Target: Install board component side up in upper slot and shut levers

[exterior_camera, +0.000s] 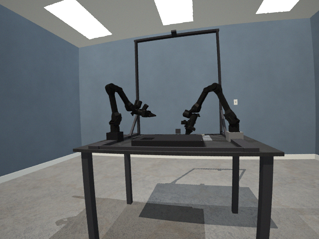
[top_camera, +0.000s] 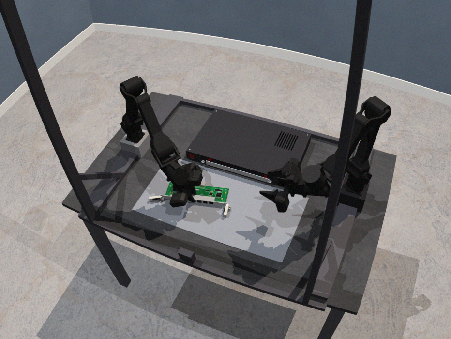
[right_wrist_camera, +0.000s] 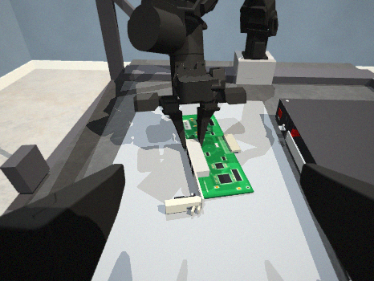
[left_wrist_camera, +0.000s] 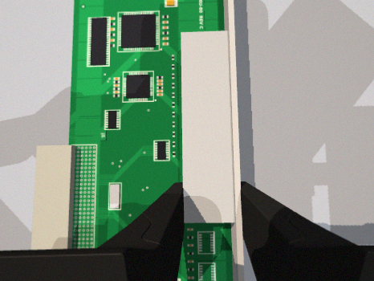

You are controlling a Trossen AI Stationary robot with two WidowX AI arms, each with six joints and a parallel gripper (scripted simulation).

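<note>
Now: the pale grey mat 1 cm ahead of my left hand, 11 cm to the right of it and 5 cm below it. Also, from my left hand: green board: 2 cm behind, 1 cm to the right, 3 cm below; then black enclosure: 29 cm ahead, 12 cm to the right, 1 cm below.
</note>
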